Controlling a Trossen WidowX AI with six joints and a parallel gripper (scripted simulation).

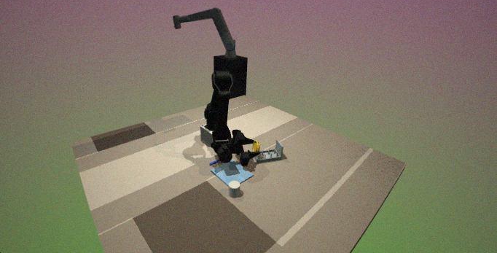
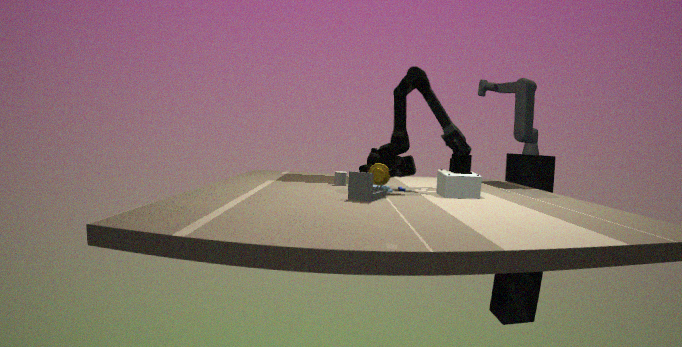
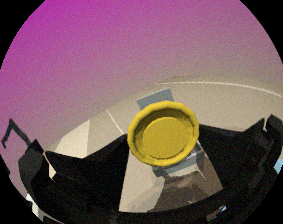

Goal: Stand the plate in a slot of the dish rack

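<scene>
My gripper tip is 3 cm short of the dish rack, 4 cm to the right of it and 4 cm above it. Also, from my gripper tip: blue utensil (11 cm behind, 16 cm to the right, 6 cm below); then blue mat (1 cm ahead, 17 cm to the right, 6 cm below); then yellow plate (1 cm to the right).
</scene>
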